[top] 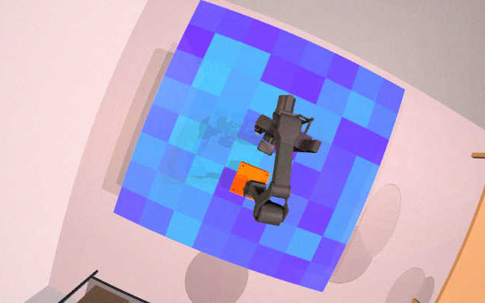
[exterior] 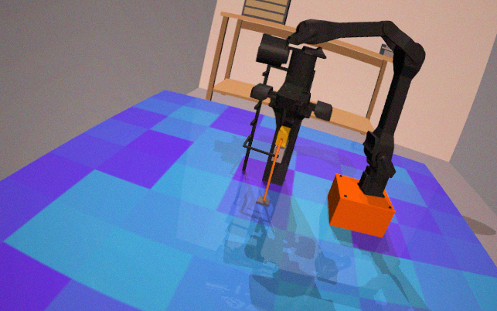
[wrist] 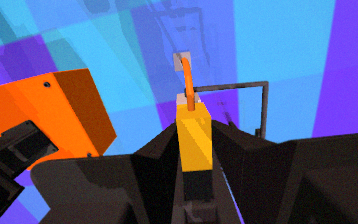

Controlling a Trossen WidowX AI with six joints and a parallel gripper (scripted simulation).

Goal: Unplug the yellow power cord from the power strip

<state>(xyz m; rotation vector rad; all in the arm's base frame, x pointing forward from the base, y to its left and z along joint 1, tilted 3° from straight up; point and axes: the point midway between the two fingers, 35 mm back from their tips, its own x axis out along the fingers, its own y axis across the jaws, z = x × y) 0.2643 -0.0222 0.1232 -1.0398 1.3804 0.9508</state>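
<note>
Right now my gripper tip is 30 mm to the left of the yellow plug and 10 mm past it.
</note>
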